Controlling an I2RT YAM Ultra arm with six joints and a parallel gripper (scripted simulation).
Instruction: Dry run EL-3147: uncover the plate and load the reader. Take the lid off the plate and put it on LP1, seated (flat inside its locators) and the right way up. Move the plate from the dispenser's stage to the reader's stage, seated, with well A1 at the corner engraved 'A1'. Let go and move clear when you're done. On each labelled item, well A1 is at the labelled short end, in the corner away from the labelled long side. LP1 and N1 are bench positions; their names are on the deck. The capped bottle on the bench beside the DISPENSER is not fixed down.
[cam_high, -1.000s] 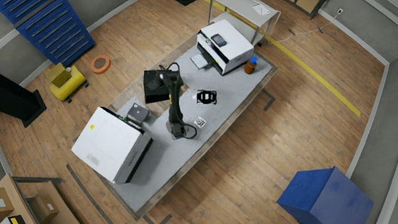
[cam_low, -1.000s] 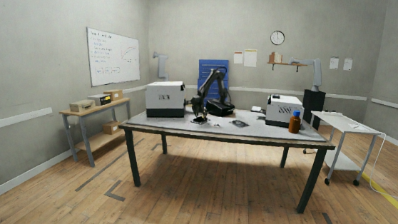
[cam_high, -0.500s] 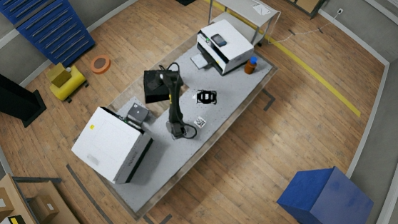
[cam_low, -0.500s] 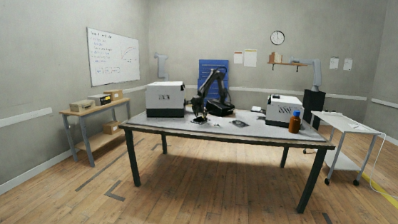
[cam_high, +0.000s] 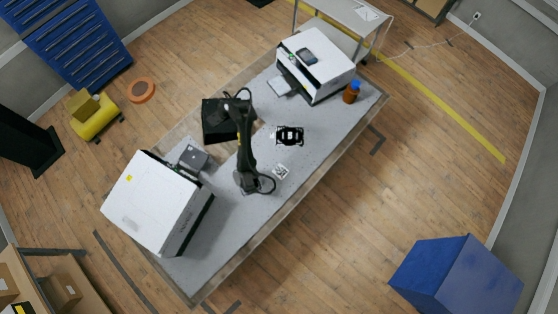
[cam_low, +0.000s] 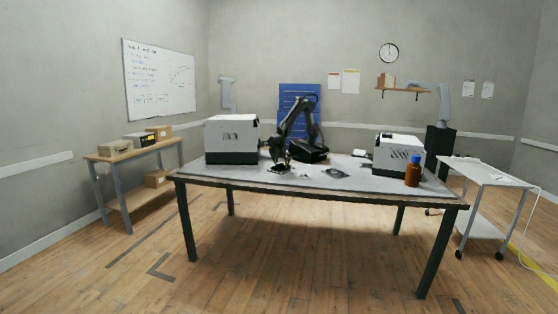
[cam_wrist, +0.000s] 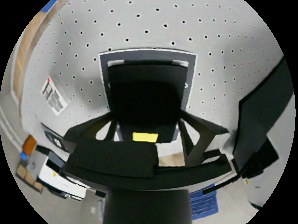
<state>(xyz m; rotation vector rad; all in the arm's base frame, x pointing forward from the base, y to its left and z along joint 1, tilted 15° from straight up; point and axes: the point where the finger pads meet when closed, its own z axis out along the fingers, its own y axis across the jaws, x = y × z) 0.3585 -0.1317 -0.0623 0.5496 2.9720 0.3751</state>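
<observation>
Right now my hand is right at the dark lidded plate. The rest, counted from my hand: brown capped bottle (50 mm ahead, 830 mm to the left, 90 mm above).
</observation>
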